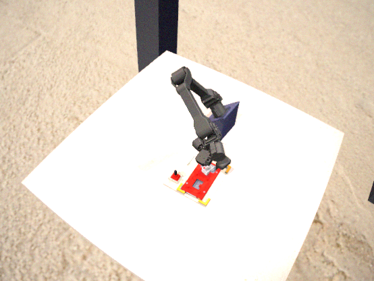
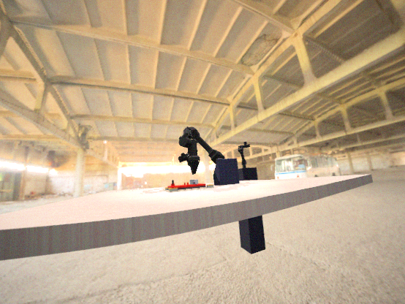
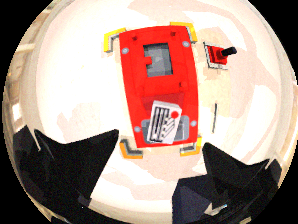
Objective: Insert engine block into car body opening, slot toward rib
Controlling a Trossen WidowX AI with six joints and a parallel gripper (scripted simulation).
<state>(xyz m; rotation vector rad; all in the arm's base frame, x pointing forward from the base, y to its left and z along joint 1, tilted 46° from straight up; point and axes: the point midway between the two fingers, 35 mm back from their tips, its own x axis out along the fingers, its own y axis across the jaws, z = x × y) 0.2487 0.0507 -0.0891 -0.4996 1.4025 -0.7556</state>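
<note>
The grey engine block is 50 mm below my gripper tip.
</note>
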